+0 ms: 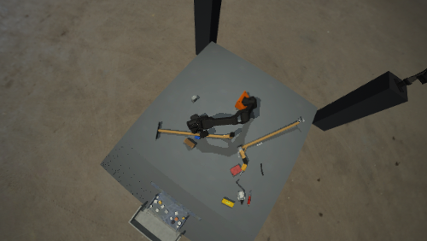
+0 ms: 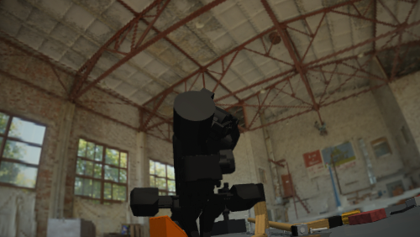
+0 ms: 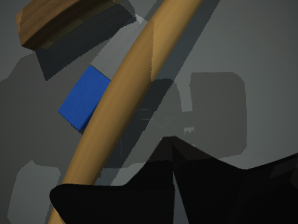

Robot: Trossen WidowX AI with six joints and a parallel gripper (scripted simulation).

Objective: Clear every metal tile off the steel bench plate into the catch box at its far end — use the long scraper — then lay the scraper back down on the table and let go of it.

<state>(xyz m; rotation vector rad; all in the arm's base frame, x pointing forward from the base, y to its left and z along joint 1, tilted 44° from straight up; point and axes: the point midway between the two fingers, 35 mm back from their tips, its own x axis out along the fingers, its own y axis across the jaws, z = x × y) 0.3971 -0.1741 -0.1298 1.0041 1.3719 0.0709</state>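
The blue block lies 60 mm ahead of my gripper tip, 10 mm to the left of it and 10 mm below it. Also, from my gripper tip: wooden block: 130 mm ahead; grey piece: 210 mm behind, 160 mm to the right, 10 mm above; long scraper: 50 mm ahead, 50 mm above.
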